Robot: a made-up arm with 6 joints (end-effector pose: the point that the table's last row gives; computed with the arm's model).
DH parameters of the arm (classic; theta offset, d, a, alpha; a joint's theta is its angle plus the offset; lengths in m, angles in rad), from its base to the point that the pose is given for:
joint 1: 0 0.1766 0 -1.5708
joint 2: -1.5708 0 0.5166 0
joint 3: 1.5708 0.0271 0 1.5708
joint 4: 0 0.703 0 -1.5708
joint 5: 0 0 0 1.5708
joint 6: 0 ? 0 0
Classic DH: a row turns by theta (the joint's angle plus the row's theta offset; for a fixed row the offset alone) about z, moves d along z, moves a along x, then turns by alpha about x.
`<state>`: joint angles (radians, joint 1 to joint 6).
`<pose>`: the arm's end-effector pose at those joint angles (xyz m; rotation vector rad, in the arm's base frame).
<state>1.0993 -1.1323 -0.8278 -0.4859 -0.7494 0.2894</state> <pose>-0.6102 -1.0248 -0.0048 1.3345 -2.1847 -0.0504</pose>
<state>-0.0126 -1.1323 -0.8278 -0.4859 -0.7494 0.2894</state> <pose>-1.1890 0.0931 -0.0048 -0.0200 -2.6306 -0.4592</pose>
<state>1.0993 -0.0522 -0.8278 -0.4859 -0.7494 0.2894</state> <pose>-0.3970 -0.6067 1.1408 0.6608 -1.4516 0.5456</pose>
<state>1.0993 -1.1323 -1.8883 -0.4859 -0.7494 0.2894</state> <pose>-0.2835 -0.3840 -0.4302 -1.6069 2.1717 0.7687</pose>
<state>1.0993 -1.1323 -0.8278 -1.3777 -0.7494 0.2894</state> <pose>-0.6733 -1.0248 0.0651 1.5484 -1.3542 -0.7275</pose>
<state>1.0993 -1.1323 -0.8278 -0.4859 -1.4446 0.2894</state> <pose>-0.5824 -0.9191 -0.0087 1.3253 -2.6182 -0.7920</pose>
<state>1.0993 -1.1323 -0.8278 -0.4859 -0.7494 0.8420</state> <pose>-0.6102 -1.0248 -0.0048 0.6899 -2.4730 0.1608</pose>
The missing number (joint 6, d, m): 0.1604
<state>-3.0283 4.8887 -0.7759 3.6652 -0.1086 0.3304</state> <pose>1.2253 0.1034 -0.2070 0.7961 1.9642 0.5286</pose>
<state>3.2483 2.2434 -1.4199 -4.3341 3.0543 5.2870</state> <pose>-0.7902 -0.1250 0.2277 0.1430 2.2793 0.0649</pose>
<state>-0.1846 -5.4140 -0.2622 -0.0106 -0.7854 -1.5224</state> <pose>0.7593 -0.1130 1.2453 0.1194 -0.1635 -1.7101</pose>
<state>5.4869 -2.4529 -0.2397 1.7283 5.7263 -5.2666</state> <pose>-0.5332 0.4640 -0.9725 2.7636 -0.3747 -1.0814</pose>
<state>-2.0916 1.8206 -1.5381 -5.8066 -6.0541 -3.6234</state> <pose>-0.3457 -0.6907 0.8650 0.3511 -0.3844 1.0373</pose>
